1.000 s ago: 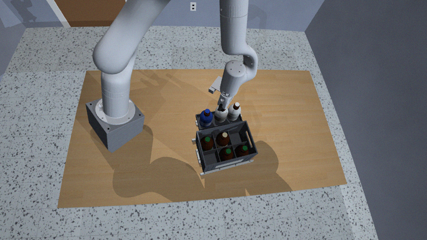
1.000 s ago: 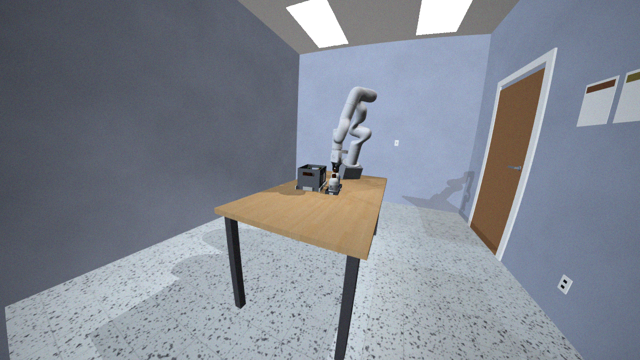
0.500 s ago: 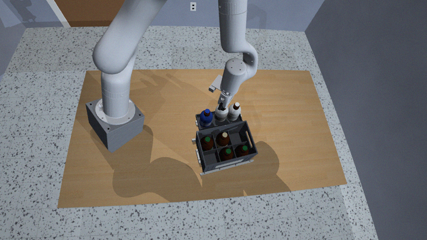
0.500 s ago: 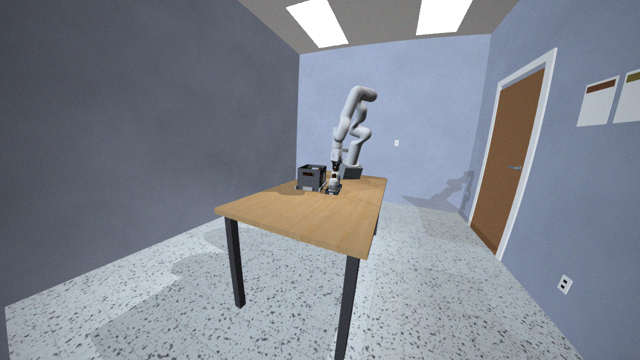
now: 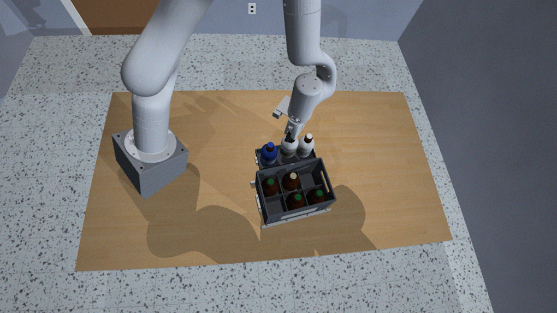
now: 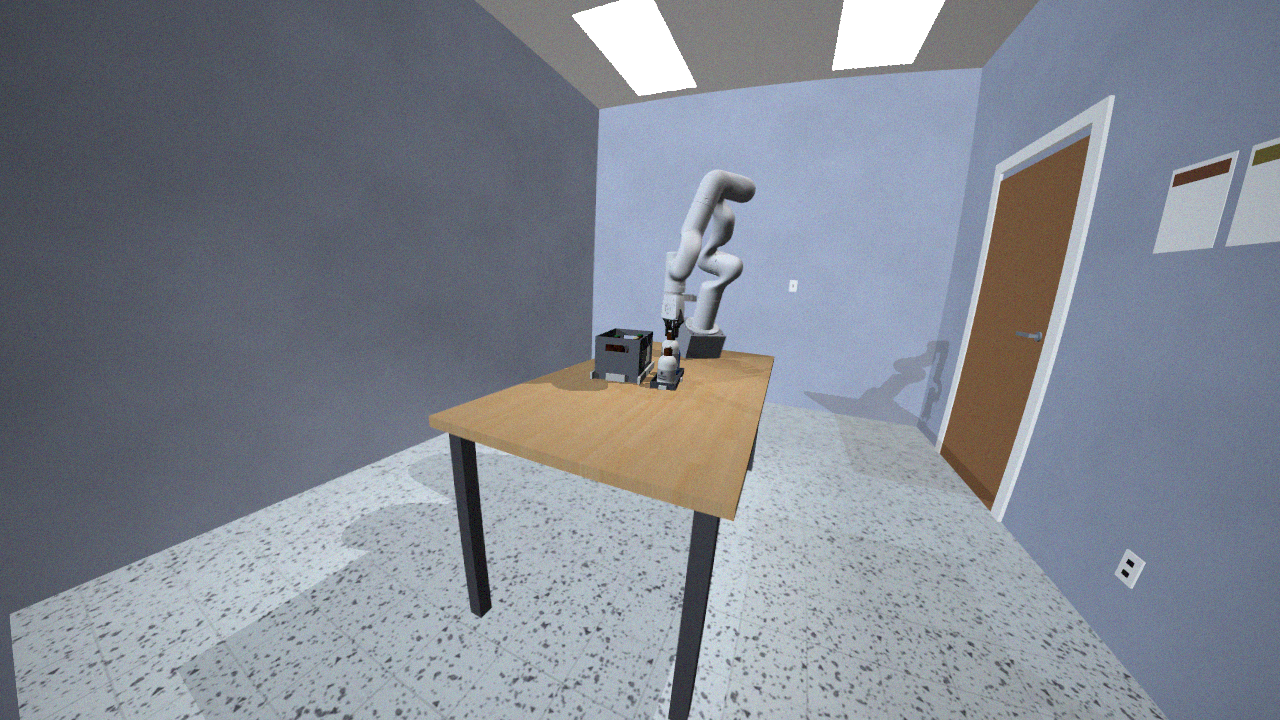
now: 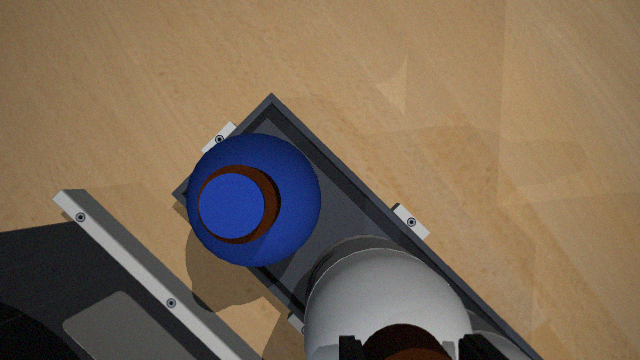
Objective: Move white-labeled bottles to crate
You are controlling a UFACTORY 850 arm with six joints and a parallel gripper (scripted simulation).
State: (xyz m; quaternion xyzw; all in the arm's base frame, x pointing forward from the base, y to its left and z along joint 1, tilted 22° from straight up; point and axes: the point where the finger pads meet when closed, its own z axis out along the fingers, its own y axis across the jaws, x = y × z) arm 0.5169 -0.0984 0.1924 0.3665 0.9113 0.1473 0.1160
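My hand is 90 mm past the blue-labeled bottle, 10 mm to the left of it and 120 mm above it. Round my hand: crate (20 mm behind, 200 mm to the right, 120 mm below); dark tray (190 mm below).
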